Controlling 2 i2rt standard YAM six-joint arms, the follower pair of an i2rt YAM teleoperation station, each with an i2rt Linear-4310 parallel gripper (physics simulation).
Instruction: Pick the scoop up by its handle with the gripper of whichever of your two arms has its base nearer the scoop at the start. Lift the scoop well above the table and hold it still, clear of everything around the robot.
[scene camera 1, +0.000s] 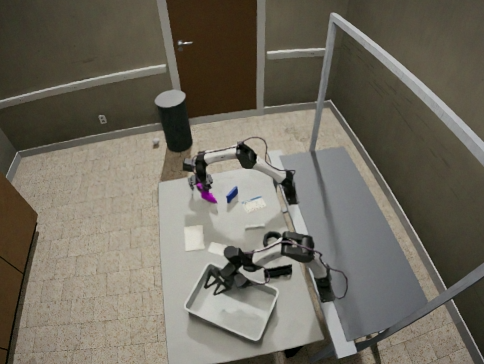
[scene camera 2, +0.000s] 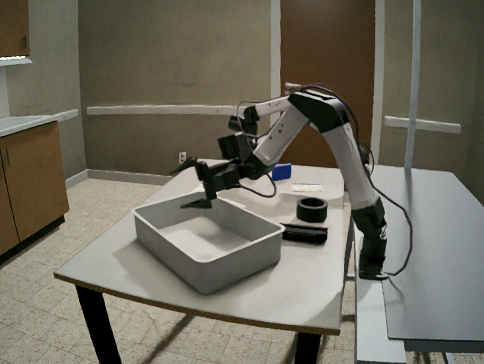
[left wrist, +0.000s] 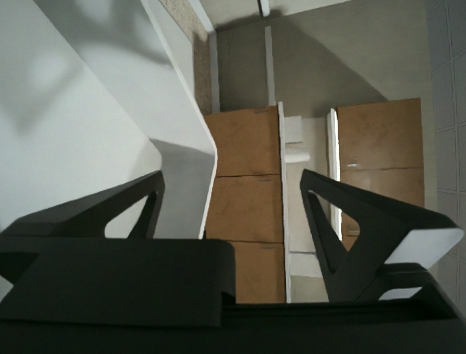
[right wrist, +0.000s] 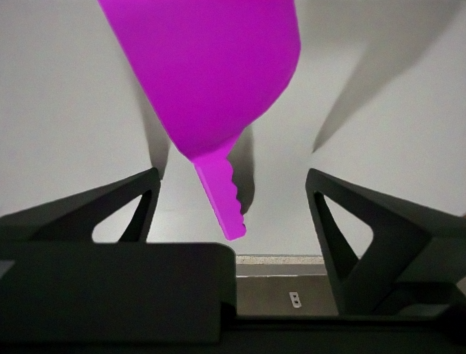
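Where they show: left gripper, fingertip midpoint: (scene camera 1: 209, 291) (scene camera 2: 174, 190) (left wrist: 232, 177); right gripper, fingertip midpoint: (scene camera 1: 200, 188) (right wrist: 232, 176); left arm's base, origin of the base link: (scene camera 1: 322, 282) (scene camera 2: 372, 258); right arm's base, origin of the base link: (scene camera 1: 289, 191).
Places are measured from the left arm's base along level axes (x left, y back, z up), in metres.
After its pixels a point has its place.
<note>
The magenta scoop (scene camera 1: 206, 194) {x -0.611, y -0.507, z 0.035 m} (right wrist: 215, 75) {x -0.636, y -0.514, z 0.034 m} lies on the table near its far left corner in scene camera 1. In the right wrist view its ridged handle points down the picture, between my open fingers and touching neither. My right gripper (right wrist: 232, 176) {x -0.702, y -0.545, z -0.013 m} is open and empty, low over the handle end; in scene camera 1 the right gripper (scene camera 1: 200, 184) {x -0.702, y -0.545, z -0.013 m} partly hides the handle. My left gripper (scene camera 1: 212, 283) {x -0.001, y -0.532, z 0.125 m} (scene camera 2: 192, 186) (left wrist: 232, 177) {x -0.001, y -0.532, z 0.125 m} is open and empty over the grey tray, far from the scoop. The scoop does not show in scene camera 2.
The grey tray (scene camera 1: 223, 325) {x 0.140, y -0.493, z 0.068 m} (scene camera 2: 245, 272) {x 0.126, y -0.298, z -0.006 m} stands under my left gripper. A blue block (scene camera 1: 232, 194) {x -0.597, y -0.360, z 0.022 m} (scene camera 2: 281, 171) {x -0.596, y -0.360, z 0.016 m} stands beside the scoop. A patterned card (scene camera 1: 254, 204) {x -0.535, y -0.243, z -0.019 m}, a pale pad (scene camera 1: 194, 238) {x -0.362, y -0.597, z -0.015 m}, a black ring (scene camera 2: 312, 216) {x -0.219, y -0.186, z 0.001 m} and a black holder (scene camera 2: 305, 233) {x -0.086, y -0.190, z 0.007 m} are on the table.
</note>
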